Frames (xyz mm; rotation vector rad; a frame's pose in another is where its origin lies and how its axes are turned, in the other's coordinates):
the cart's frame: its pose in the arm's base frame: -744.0 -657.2 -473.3 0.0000 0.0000 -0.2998
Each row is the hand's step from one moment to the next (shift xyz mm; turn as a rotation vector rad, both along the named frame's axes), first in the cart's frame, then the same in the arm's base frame.
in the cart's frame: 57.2 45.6 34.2 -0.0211 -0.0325 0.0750
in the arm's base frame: 68.1 26.7 34.2 -0.0298 -0.0248 0.0750
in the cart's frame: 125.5 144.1 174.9 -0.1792 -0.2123 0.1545
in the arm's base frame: 162.5 100.6 174.9 -0.2339 -0.1499 0.1545
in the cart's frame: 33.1 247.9 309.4 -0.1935 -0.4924 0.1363
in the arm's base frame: 104.8 227.1 309.4 -0.3303 -0.4133 0.1363
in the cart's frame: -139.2 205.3 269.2 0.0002 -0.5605 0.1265
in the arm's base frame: -72.4 237.3 269.2 -0.1653 -0.5356 0.1265
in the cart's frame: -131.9 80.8 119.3 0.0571 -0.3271 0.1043
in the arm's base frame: -102.2 116.1 119.3 -0.0420 -0.3294 0.1043
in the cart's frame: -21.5 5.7 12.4 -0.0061 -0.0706 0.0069
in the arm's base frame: -18.9 11.8 12.4 -0.0267 -0.0656 0.0069
